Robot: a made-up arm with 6 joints.
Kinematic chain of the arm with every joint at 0, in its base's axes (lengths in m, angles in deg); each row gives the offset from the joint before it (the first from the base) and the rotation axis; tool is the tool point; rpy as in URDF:
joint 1: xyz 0 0 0.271 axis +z
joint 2: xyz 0 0 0 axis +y
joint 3: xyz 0.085 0 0.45 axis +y
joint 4: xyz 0.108 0 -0.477 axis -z
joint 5: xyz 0 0 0 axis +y
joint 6: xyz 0.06 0 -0.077 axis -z
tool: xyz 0 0 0 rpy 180 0 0
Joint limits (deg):
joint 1: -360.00..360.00
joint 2: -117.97..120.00
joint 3: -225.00..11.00
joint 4: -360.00..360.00
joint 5: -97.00..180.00
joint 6: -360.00..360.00
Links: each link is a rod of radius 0.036 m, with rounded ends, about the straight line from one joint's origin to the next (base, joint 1, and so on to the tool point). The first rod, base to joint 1, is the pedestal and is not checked.
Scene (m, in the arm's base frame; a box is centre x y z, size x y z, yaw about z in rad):
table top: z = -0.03
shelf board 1: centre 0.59 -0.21 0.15 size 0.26 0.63 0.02 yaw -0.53
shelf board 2: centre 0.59 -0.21 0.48 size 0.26 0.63 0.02 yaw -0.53
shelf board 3: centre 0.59 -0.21 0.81 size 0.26 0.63 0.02 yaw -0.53
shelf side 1: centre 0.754 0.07 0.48 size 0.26 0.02 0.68 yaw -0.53
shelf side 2: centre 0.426 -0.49 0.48 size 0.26 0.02 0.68 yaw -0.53
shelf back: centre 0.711 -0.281 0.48 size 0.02 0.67 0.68 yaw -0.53
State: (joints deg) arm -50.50 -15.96 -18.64 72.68 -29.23 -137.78
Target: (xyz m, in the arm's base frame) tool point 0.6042 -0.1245 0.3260
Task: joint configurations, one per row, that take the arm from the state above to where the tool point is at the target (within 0.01 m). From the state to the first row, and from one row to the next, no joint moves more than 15 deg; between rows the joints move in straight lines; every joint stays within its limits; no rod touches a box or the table.
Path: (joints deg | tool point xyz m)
1: -39.06 -8.26 -26.18 70.56 -26.87 -137.78 | 0.2783 -0.3331 0.3786
2: -27.61 -0.57 -33.73 68.45 -24.51 -137.78 | 0.3971 -0.2985 0.3692
3: -16.17 7.13 -41.27 66.33 -22.15 -137.78 | 0.5093 -0.2283 0.3515
4: -4.72 14.82 -48.81 64.22 -19.79 -137.78 | 0.6042 -0.1245 0.3260

